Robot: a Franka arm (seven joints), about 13 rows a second.
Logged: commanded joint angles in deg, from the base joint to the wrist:
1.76, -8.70, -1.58, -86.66, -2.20, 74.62, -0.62
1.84, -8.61, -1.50, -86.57, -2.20, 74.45, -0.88
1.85, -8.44, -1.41, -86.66, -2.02, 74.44, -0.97
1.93, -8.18, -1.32, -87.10, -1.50, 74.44, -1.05
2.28, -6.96, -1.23, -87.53, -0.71, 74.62, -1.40
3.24, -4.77, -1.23, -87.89, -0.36, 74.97, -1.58
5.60, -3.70, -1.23, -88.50, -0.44, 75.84, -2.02
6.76, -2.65, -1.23, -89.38, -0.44, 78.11, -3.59
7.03, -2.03, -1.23, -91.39, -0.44, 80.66, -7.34
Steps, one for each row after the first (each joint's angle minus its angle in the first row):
0.08, 0.09, 0.08, 0.09, 0.00, -0.17, -0.26
0.09, 0.26, 0.17, 0.00, 0.18, -0.18, -0.35
0.17, 0.52, 0.26, -0.44, 0.70, -0.18, -0.43
0.52, 1.74, 0.35, -0.87, 1.49, 0.00, -0.78
1.48, 3.93, 0.35, -1.23, 1.84, 0.35, -0.96
3.84, 5.00, 0.35, -1.84, 1.76, 1.22, -1.40
5.00, 6.05, 0.35, -2.72, 1.76, 3.49, -2.97
5.27, 6.67, 0.35, -4.73, 1.76, 6.04, -6.72

